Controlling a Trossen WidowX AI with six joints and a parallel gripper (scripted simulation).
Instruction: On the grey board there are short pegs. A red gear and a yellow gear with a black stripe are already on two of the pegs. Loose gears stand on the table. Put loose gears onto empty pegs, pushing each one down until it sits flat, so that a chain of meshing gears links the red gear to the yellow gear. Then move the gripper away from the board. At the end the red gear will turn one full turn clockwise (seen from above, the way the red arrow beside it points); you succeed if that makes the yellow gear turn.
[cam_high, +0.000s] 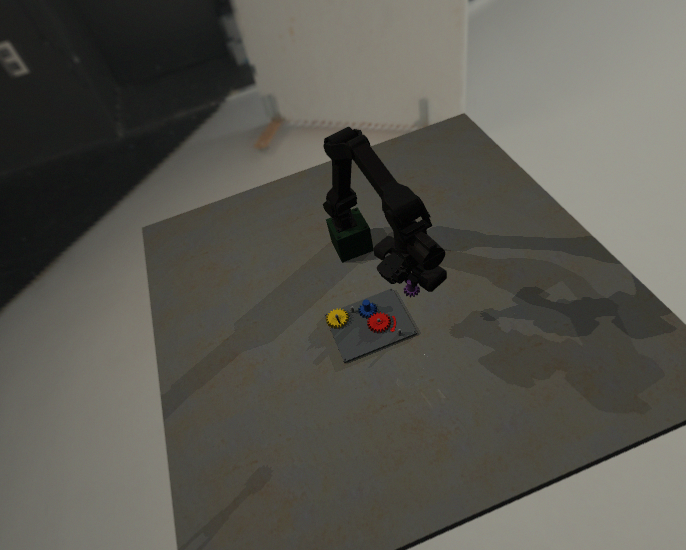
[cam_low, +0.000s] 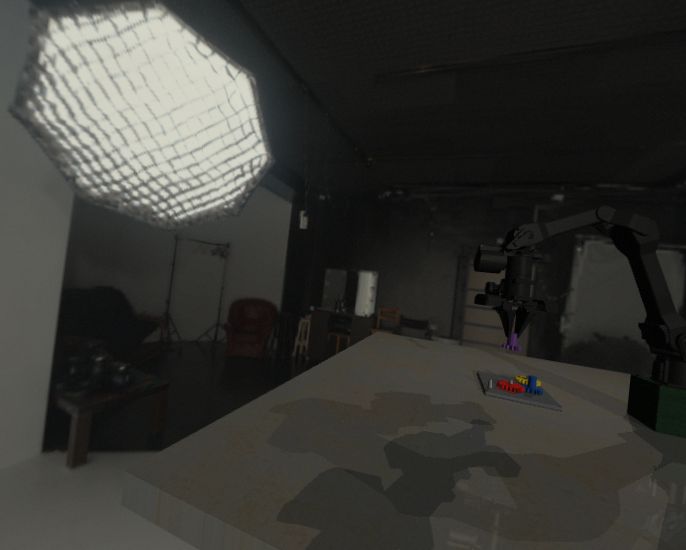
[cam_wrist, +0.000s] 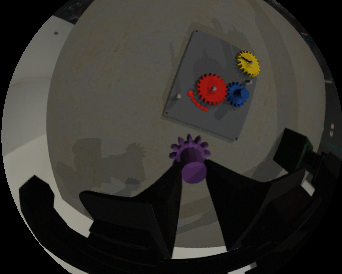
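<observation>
Now: gripper tip 130 mm above the blue gear, 110 mm to the left of it and 80 mm past it. From my gripper tip the other things lie so: purple gear (10 mm below); then red arrow (150 mm below, 60 mm to the right, 10 mm behind); then red gear (140 mm below, 90 mm to the right, 20 mm behind).
</observation>
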